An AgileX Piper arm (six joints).
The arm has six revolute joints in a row. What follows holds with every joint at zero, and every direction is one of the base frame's. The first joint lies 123.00 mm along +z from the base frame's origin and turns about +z. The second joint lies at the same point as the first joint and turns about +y. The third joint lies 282.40 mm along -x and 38.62 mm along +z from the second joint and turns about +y. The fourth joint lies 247.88 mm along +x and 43.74 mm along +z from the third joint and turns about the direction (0.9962, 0, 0.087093). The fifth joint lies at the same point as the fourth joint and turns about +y. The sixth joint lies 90.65 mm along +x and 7.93 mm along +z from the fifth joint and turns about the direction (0.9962, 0, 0.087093). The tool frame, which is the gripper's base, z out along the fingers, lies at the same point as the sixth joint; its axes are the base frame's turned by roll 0.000, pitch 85.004 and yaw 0.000 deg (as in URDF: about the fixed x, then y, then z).
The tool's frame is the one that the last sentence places.
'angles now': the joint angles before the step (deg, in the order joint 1, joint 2, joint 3, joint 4, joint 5, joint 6). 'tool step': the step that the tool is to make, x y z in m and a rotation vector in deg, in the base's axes. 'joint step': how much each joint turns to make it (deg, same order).
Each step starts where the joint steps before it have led.
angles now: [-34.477 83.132 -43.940 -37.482 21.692 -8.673]
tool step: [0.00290 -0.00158 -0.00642 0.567 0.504 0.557]
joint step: [-0.104 1.433 -0.001 0.002 -0.944 -0.248]
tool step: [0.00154 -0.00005 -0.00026 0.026 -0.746 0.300]
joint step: [0.000 0.170 0.001 -0.003 -0.918 0.202]
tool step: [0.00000 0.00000 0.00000 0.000 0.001 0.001]
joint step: [0.000 0.000 0.000 0.002 0.000 -0.003]
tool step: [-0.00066 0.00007 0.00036 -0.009 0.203 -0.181]
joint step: [0.002 -0.119 0.000 -0.002 0.357 0.010]
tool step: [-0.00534 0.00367 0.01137 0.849 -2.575 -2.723]
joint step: [-0.001 -2.680 0.001 2.747 1.446 0.613]
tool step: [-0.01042 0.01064 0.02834 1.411 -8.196 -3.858]
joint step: [0.000 -6.525 0.000 6.708 0.729 0.270]
